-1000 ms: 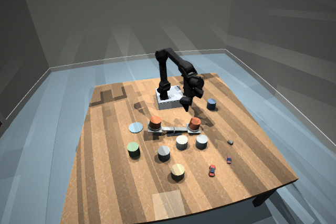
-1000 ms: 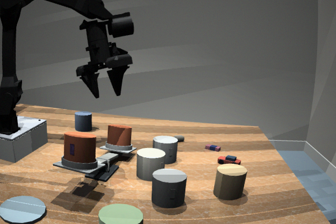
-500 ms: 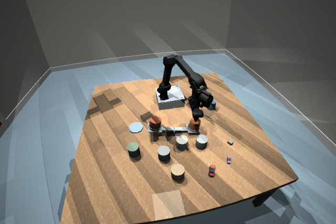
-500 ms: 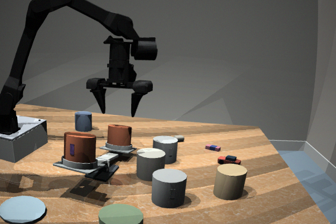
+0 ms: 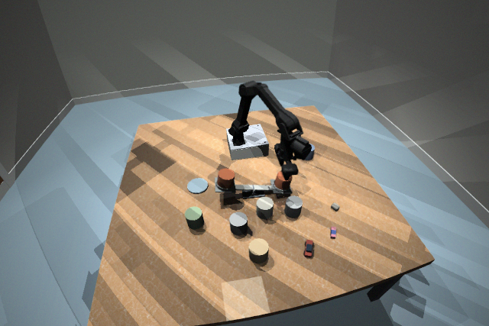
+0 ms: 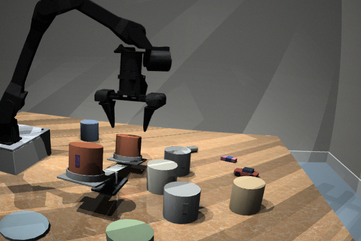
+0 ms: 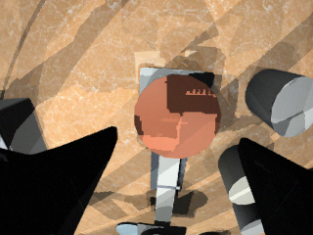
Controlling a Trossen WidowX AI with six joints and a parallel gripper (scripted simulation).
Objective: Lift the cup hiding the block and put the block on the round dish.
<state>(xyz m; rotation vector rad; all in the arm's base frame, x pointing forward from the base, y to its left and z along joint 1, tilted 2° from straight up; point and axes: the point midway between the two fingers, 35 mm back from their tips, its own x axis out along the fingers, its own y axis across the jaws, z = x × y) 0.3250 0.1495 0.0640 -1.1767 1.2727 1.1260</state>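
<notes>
Right now the teal block is 70 mm below my gripper tip. Also, from my gripper tip: grey lump 200 mm to the left, 160 mm ahead, 100 mm below; then cream cup 130 mm ahead, 120 mm to the right, 70 mm below; then blue cup 230 mm to the left, 210 mm behind, 70 mm below.
</notes>
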